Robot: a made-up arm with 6 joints. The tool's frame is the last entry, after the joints.
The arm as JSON. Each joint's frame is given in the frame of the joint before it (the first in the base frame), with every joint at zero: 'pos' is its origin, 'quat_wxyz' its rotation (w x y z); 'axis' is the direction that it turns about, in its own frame. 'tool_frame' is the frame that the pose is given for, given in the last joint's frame.
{
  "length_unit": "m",
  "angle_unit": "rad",
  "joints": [
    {
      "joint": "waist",
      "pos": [
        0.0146,
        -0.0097,
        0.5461
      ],
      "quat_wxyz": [
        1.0,
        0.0,
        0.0,
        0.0
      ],
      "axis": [
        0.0,
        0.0,
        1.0
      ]
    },
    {
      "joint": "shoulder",
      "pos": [
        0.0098,
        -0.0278,
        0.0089
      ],
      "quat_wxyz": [
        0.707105,
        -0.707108,
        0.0,
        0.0
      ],
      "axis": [
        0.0,
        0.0,
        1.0
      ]
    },
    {
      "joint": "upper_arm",
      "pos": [
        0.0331,
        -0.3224,
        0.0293
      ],
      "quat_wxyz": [
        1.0,
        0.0,
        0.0,
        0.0
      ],
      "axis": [
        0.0,
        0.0,
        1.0
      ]
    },
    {
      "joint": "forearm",
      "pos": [
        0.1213,
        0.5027,
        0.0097
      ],
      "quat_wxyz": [
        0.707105,
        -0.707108,
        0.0,
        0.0
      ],
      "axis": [
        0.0,
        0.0,
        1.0
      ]
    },
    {
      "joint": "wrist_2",
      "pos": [
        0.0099,
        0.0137,
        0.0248
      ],
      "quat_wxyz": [
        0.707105,
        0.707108,
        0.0,
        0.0
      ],
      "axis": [
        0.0,
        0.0,
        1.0
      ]
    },
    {
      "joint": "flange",
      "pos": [
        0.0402,
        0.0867,
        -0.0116
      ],
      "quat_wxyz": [
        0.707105,
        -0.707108,
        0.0,
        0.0
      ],
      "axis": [
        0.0,
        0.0,
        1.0
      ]
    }
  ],
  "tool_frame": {
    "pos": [
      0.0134,
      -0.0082,
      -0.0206
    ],
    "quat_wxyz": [
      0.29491,
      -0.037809,
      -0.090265,
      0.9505
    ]
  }
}
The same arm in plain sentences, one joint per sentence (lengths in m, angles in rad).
The arm has six revolute joints in a row. What follows holds with every joint at zero, and every direction is one of the base frame's.
The first joint sits 0.0146 m along +x and 0.0097 m along -y and 0.5461 m along +z from the base frame's origin and rotates about +z.
The second joint sits 0.0098 m along +x and 0.0278 m along -y and 0.0089 m along +z from the first joint and rotates about +y.
The third joint sits 0.0331 m along +x and 0.0293 m along +y and 0.3224 m along +z from the second joint and rotates about +y.
The fourth joint sits 0.1213 m along +x and 0.0097 m along +y and 0.5027 m along -z from the third joint and rotates about -z.
The fifth joint sits 0.0099 m along +x and 0.0137 m along -y and 0.0248 m along -z from the fourth joint and rotates about +y.
The sixth joint sits 0.0402 m along +x and 0.0116 m along -y and 0.0867 m along -z from the fifth joint and rotates about -z.
The tool frame, which is the frame that the pose is given for, sits 0.0134 m along +x and 0.0082 m along +y and 0.0206 m along +z from the sixth joint; its axes are the base frame's turned by roll 2.9464, pitch -0.0186 and yaw -2.5381 rad (as in URDF: about the fixed x, then y, then z).

